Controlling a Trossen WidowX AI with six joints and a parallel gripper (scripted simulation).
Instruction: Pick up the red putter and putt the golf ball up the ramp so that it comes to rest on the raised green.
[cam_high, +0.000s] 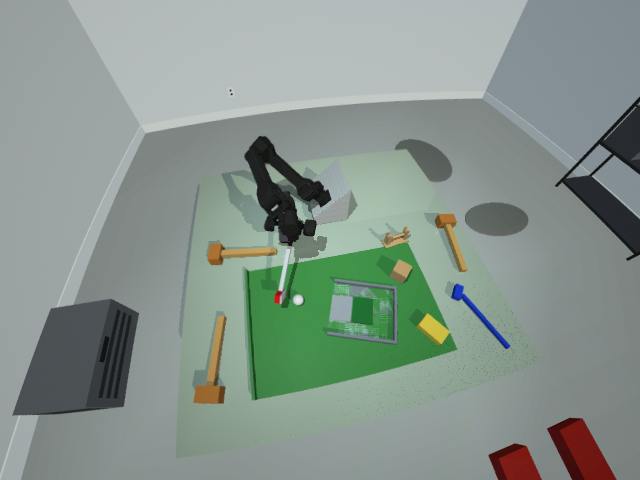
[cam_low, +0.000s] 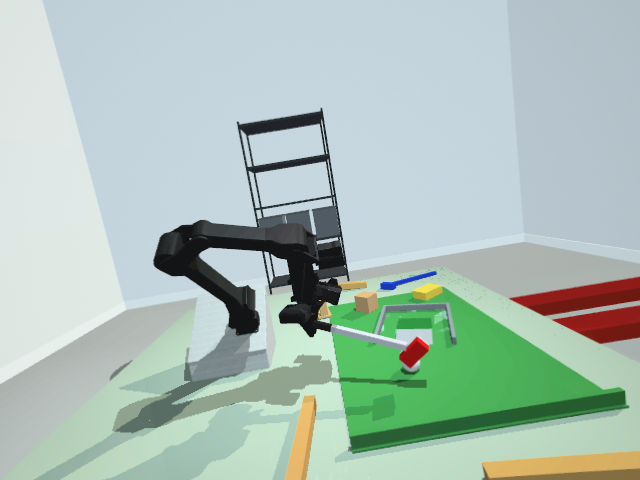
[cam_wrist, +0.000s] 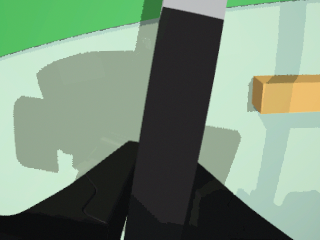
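My gripper tip is 110 mm short of the red putter, 40 mm to the left of it and 10 mm above it. Round my gripper tip: yellow block 440 mm to the left, 440 mm ahead, 100 mm below; then tan cube 410 mm to the left, 190 mm ahead, 90 mm below; then white golf ball 220 mm ahead, 100 mm below, 20 mm to the right.
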